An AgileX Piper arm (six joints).
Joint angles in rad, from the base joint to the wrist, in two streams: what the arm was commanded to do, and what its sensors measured. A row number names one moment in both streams.
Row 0, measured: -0.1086 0.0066 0.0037 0.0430 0.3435 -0.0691
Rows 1 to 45, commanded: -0.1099 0.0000 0.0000 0.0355 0.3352 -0.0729; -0.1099 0.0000 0.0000 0.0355 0.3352 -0.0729; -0.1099 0.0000 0.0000 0.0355 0.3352 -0.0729; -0.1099 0.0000 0.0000 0.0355 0.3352 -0.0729; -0.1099 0.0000 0.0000 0.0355 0.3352 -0.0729; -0.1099 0.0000 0.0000 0.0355 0.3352 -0.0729; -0.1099 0.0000 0.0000 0.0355 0.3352 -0.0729; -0.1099 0.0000 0.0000 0.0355 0.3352 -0.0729; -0.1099 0.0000 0.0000 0.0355 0.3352 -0.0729; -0.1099 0.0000 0.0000 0.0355 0.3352 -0.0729; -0.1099 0.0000 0.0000 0.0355 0.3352 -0.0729; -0.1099 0.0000 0.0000 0.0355 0.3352 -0.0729; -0.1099 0.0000 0.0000 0.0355 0.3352 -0.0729; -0.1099 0.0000 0.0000 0.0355 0.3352 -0.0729; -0.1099 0.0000 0.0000 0.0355 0.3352 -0.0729; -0.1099 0.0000 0.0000 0.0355 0.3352 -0.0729; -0.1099 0.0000 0.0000 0.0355 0.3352 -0.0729; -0.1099 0.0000 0.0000 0.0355 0.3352 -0.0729; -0.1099 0.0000 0.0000 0.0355 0.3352 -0.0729; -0.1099 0.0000 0.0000 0.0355 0.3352 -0.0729; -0.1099 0.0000 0.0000 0.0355 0.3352 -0.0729; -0.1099 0.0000 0.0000 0.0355 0.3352 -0.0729; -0.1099 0.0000 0.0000 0.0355 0.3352 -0.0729; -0.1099 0.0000 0.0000 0.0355 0.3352 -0.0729; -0.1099 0.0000 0.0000 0.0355 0.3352 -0.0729; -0.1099 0.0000 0.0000 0.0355 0.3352 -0.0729; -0.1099 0.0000 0.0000 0.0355 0.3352 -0.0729; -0.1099 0.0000 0.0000 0.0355 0.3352 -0.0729; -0.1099 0.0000 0.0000 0.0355 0.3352 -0.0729; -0.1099 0.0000 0.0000 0.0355 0.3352 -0.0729; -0.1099 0.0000 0.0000 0.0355 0.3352 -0.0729; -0.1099 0.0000 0.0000 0.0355 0.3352 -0.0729; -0.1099 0.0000 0.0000 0.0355 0.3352 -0.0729; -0.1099 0.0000 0.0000 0.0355 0.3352 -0.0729; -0.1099 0.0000 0.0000 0.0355 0.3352 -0.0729; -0.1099 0.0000 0.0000 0.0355 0.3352 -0.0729; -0.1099 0.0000 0.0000 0.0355 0.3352 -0.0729; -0.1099 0.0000 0.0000 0.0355 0.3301 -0.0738; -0.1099 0.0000 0.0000 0.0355 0.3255 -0.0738; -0.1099 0.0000 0.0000 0.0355 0.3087 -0.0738; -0.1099 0.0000 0.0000 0.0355 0.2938 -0.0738; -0.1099 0.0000 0.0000 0.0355 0.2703 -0.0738; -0.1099 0.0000 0.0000 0.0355 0.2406 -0.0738; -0.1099 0.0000 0.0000 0.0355 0.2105 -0.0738; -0.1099 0.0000 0.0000 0.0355 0.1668 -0.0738
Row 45, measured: -0.1086 0.0066 0.0037 0.0430 0.2931 -0.0691
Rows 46 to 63, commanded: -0.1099 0.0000 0.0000 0.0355 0.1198 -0.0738; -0.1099 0.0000 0.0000 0.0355 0.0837 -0.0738; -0.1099 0.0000 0.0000 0.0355 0.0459 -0.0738; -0.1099 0.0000 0.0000 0.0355 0.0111 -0.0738; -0.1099 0.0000 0.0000 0.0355 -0.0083 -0.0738; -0.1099 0.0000 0.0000 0.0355 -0.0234 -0.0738; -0.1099 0.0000 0.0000 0.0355 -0.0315 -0.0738; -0.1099 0.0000 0.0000 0.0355 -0.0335 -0.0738; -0.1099 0.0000 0.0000 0.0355 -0.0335 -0.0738; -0.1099 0.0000 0.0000 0.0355 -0.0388 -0.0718; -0.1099 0.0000 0.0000 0.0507 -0.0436 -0.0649; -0.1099 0.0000 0.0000 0.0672 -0.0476 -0.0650; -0.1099 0.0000 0.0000 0.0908 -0.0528 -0.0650; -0.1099 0.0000 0.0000 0.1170 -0.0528 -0.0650; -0.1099 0.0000 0.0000 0.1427 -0.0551 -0.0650; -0.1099 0.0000 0.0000 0.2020 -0.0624 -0.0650; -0.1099 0.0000 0.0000 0.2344 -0.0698 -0.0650; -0.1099 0.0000 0.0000 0.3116 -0.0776 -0.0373
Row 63, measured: -0.1086 0.0066 0.0037 0.1589 -0.0391 -0.0670
